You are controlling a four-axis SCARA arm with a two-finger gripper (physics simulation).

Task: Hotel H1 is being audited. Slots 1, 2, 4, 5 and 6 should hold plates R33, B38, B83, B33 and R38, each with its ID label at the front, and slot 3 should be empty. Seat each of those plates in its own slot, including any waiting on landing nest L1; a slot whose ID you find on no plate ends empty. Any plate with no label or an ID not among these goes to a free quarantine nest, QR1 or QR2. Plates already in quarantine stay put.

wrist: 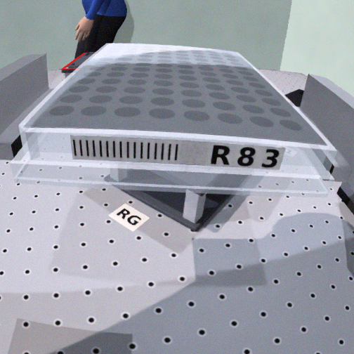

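Note:
A clear plate (165, 100) with rows of round wells fills the upper middle of the wrist view. Its front label (177, 151) carries a barcode and reads R83. My gripper (176, 79) is shut on this plate, with one grey finger at its left side and one at its right. The plate is level and above a dark stand (194, 206) with light posts, which is turned at an angle below it. The plate hides most of the stand, so I cannot tell whether they touch. The hotel, landing nest L1 and the QR labels do not show.
A label reading RG (129, 217) lies on the perforated table top (150, 300) in front of the stand. A red-edged dark item (80, 61) shows behind the plate at the upper left. A person (105, 25) in a blue top and black trousers stands behind it.

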